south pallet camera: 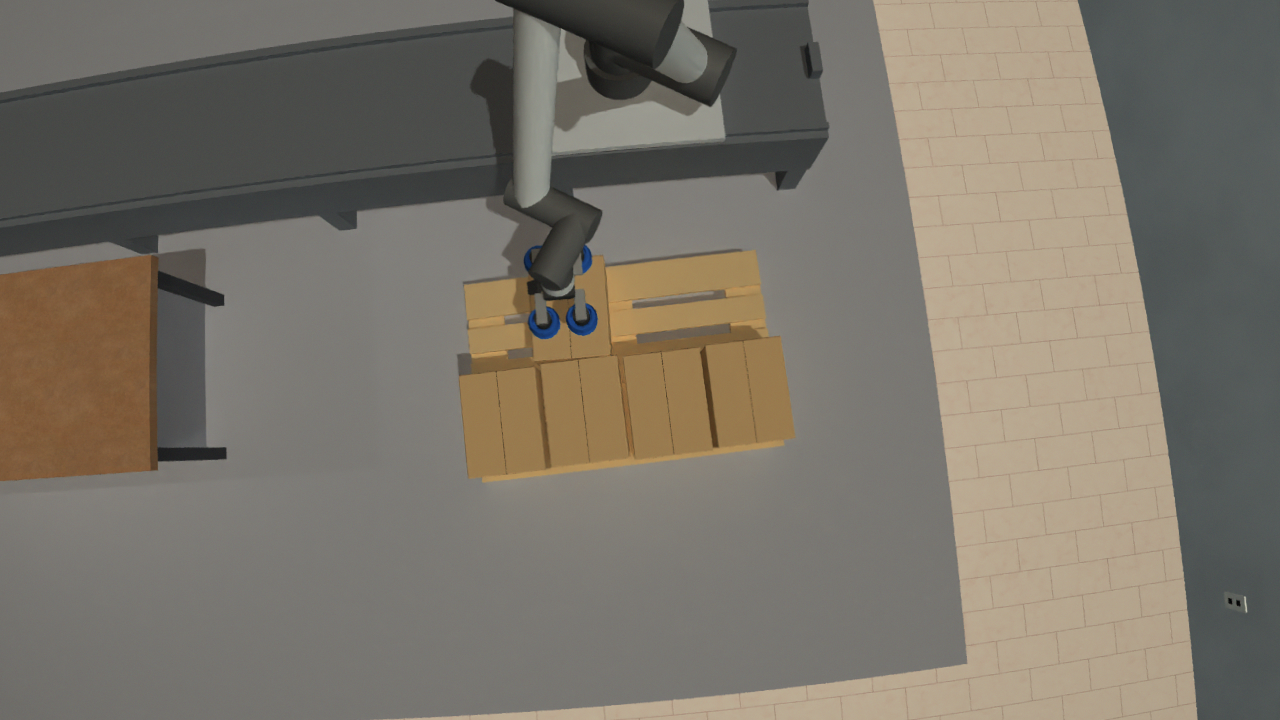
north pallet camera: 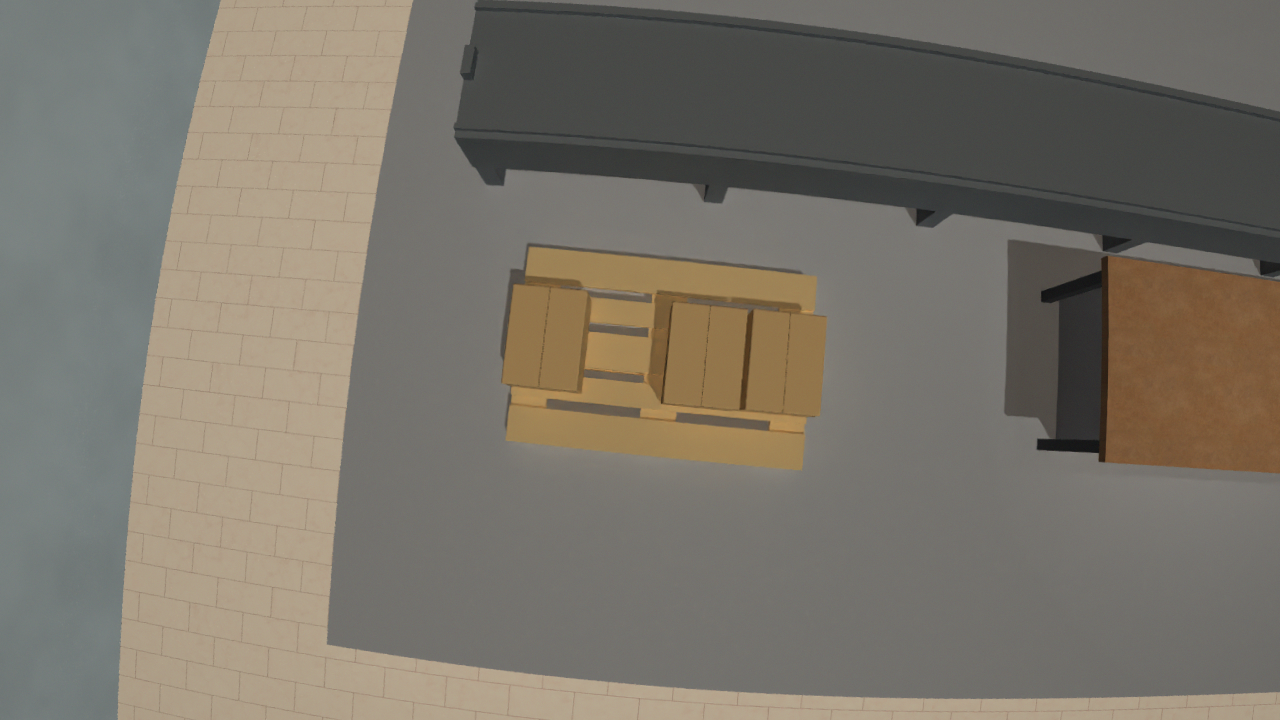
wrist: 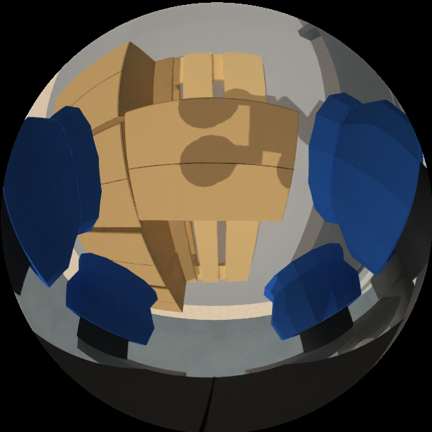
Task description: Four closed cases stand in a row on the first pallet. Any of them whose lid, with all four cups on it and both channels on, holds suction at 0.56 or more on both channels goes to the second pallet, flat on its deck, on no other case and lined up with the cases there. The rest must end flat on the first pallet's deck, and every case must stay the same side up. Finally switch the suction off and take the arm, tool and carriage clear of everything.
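Pixels of known places: arm's base, origin of the base link: (south pallet camera: 620, 69).
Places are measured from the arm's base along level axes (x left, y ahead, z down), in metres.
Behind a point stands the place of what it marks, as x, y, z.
Note:
On the first pallet (north pallet camera: 657, 438) @[-5.297, 1.341, 0.425], in the north view, three closed cases stand: one case (north pallet camera: 546, 337) @[-5.745, 1.004, 0.196] at the left end, a gap, then two cases (north pallet camera: 704, 355) @[-5.157, 1.018, 0.197] (north pallet camera: 785, 362) @[-4.853, 1.017, 0.198] close together at the right. The second pallet (south pallet camera: 684, 277) @[0.191, 0.693, 0.426], in the south view, bears a front row of several cases (south pallet camera: 501, 420) @[-0.540, 1.214, 0.196] (south pallet camera: 667, 402) @[0.064, 1.202, 0.197] (wrist: 112, 185). Behind them, one more case (south pallet camera: 563, 347) @[-0.295, 0.968, 0.197] (wrist: 250, 195) lies flat on the deck, lid up, roughly square to the row; whether it touches is unclear. My suction head (south pallet camera: 562, 291) @[-0.265, 0.816, -0.039] is above this case, its blue cups (wrist: 370, 175) clear of the lid and holding nothing.
The dark floor rail (north pallet camera: 805, 98) (south pallet camera: 313, 116) runs behind both pallets. The light carriage (south pallet camera: 662, 125) @[0.132, 0.234, 0.001] with the arm's base is near the rail's south end. A brown table (north pallet camera: 1190, 367) @[-3.217, 0.905, 0.040] (south pallet camera: 76, 367) @[-2.121, 0.898, 0.040] stands between the pallets. Deck boards show right of the rear case.

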